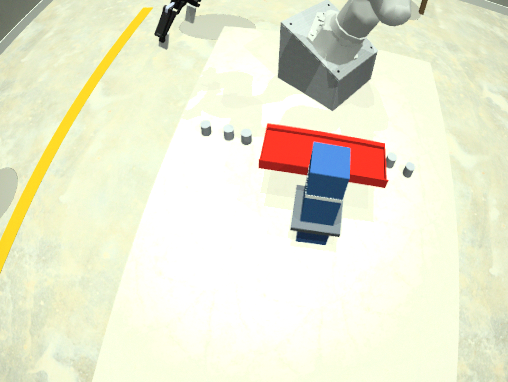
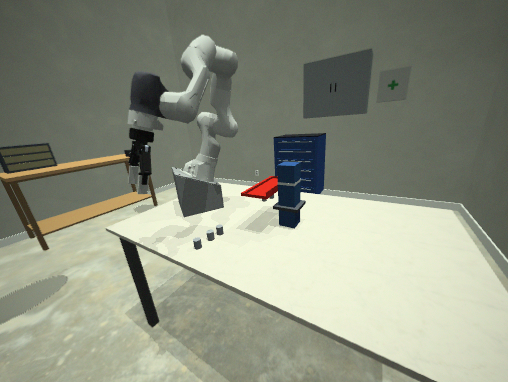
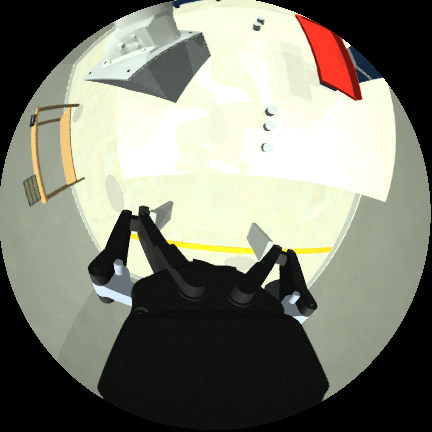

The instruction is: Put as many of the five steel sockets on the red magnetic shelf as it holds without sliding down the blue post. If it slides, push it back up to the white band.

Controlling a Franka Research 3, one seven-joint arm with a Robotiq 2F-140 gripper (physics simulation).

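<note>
The red shelf [image 1: 285, 149] [image 2: 262, 188] [image 3: 330, 55] juts from the blue post [image 1: 330, 162] [image 2: 289, 196] [image 3: 365, 65], near the white band [image 1: 324, 198] [image 2: 295, 184]. No socket shows on its visible surface; the post hides part of it. Three steel sockets stand in a row on the table: the outer one [image 1: 206, 128] [image 2: 197, 243] [image 3: 267, 147], the middle one [image 1: 228, 132] [image 2: 210, 235] [image 3: 269, 126] and the inner one [image 1: 246, 137] [image 2: 219, 230] [image 3: 271, 110]. Two more sockets [image 1: 391, 160] [image 1: 409, 170] stand past the shelf's other end. My gripper [image 1: 177, 29] [image 2: 138, 181] [image 3: 210, 220] is open and empty, away from them.
A grey collar [image 1: 317, 230] [image 2: 295, 206] surrounds the post's lower part. My grey base block [image 1: 320, 80] [image 2: 200, 198] [image 3: 172, 70] stands behind the shelf on the white table [image 1: 225, 300] [image 2: 390, 260]. A wooden bench [image 2: 70, 168] and a blue drawer cabinet [image 2: 315, 160] stand farther back.
</note>
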